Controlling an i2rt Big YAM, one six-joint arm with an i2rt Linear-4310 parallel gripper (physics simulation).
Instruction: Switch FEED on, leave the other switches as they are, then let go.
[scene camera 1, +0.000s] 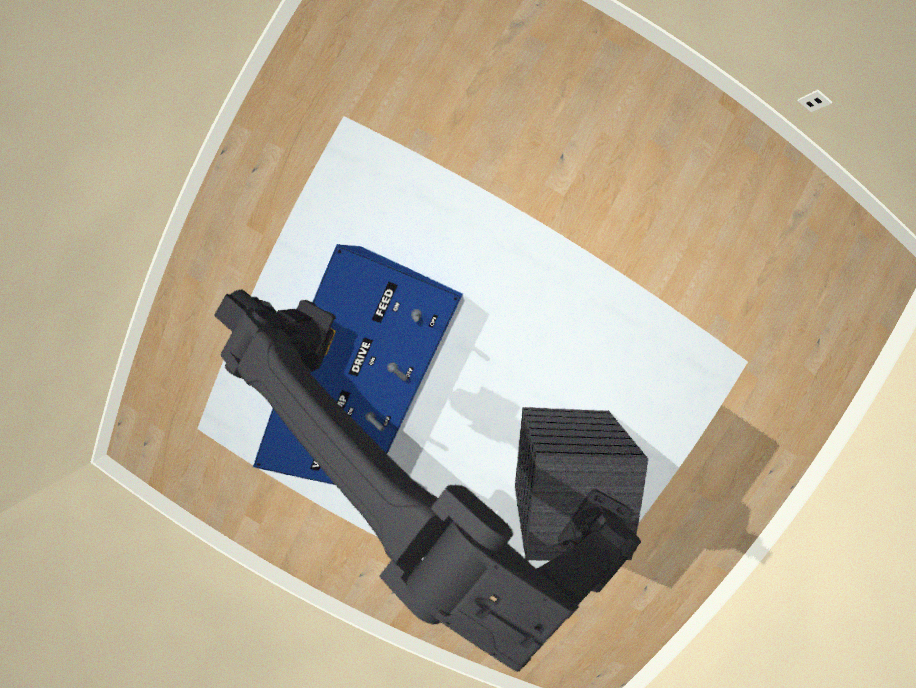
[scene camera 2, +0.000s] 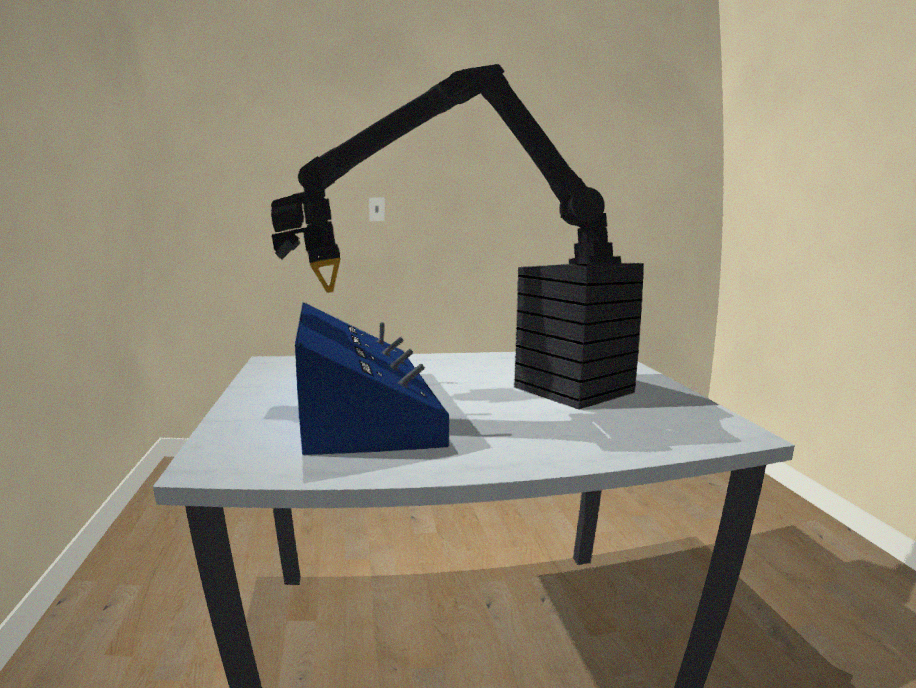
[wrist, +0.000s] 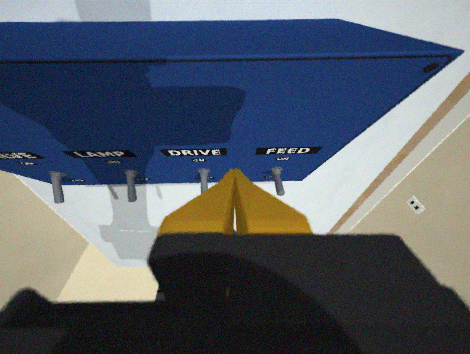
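Where they show: gripper, between the fingertips: (scene camera 1: 332, 330) (scene camera 2: 330, 292) (wrist: 234, 176); arm's base, origin of its link: (scene camera 1: 593, 524) (scene camera 2: 594, 264).
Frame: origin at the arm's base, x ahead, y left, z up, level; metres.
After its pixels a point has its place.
Observation:
The blue sloped switch box (scene camera 1: 351, 277) {x 0.605, y -0.149, z -0.129 m} (scene camera 2: 355, 414) {x 0.522, y 0.298, z -0.226 m} (wrist: 300, 105) {x 0.607, y -0.113, z -0.126 m} stands on the table. The FEED lever (scene camera 1: 416, 316) {x 0.463, y -0.143, z -0.152 m} (scene camera 2: 382, 331) {x 0.461, y -0.133, z -0.171 m} (wrist: 278, 181) {x 0.468, y -0.137, z -0.172 m} stands upright in scene camera 2, tilted to the ON side of the slope. The DRIVE lever (scene camera 1: 398, 371) {x 0.442, y -0.024, z -0.177 m} (scene camera 2: 393, 345) {x 0.442, y -0.014, z -0.180 m} (wrist: 203, 179) {x 0.454, y -0.019, z -0.184 m}, LAMP lever (scene camera 1: 376, 421) {x 0.432, y 0.095, z -0.179 m} (scene camera 2: 402, 359) {x 0.431, y 0.106, z -0.182 m} (wrist: 131, 186) {x 0.436, y 0.098, z -0.179 m} and VALVE lever (scene camera 2: 411, 373) {x 0.424, y 0.224, z -0.179 m} (wrist: 58, 187) {x 0.426, y 0.215, z -0.181 m} lean down the slope to OFF. The arm hides VALVE in scene camera 1. My gripper (scene camera 1: 329, 342) {x 0.578, y -0.059, z -0.069 m} (scene camera 2: 330, 290) {x 0.578, y -0.059, z -0.069 m} (wrist: 234, 176) {x 0.578, y -0.059, z -0.069 m} is shut and empty, above the box's high side, apart from every lever.
The dark ribbed pedestal (scene camera 1: 584, 473) {x 0.070, y -0.074, z -0.012 m} (scene camera 2: 577, 333) {x 0.077, y 0.106, z -0.136 m} carries the arm's base on the right of the white table (scene camera 1: 518, 274) {x 0.325, y -0.310, z -0.294 m} (scene camera 2: 473, 494) {x 0.353, y 0.433, z -0.311 m}. The arm reaches high across from it, over the lower left part of the box in scene camera 1.

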